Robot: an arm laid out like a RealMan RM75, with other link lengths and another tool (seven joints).
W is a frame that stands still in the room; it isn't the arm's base.
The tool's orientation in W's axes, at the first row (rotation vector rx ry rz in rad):
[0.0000 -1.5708 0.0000]
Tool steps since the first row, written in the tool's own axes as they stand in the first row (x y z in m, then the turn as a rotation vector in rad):
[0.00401 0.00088 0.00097 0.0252 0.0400 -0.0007]
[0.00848 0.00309 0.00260 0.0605 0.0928 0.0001]
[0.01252 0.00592 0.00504 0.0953 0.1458 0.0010]
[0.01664 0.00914 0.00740 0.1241 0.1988 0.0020]
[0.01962 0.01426 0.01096 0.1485 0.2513 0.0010]
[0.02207 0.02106 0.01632 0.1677 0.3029 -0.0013]
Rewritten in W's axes. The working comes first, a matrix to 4 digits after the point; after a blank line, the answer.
The tool's axes in the first row as the columns of a matrix, in W's axes (used below as rounded here):
[0.0000 0.0000 -1.0000]
[0.0000 1.0000 0.0000]
[1.0000 0.0000 0.0000]

[-0.00097 0.00088 0.00401 0.0007 0.0400 0.0252]
[-0.00260 0.00309 0.00848 -0.0001 0.0928 0.0605]
[-0.00504 0.00592 0.01252 -0.0010 0.1458 0.0953]
[-0.00740 0.00914 0.01664 -0.0020 0.1988 0.1241]
[-0.01096 0.01426 0.01962 -0.0010 0.2513 0.1485]
[-0.01632 0.02106 0.02207 0.0013 0.3029 0.1677]

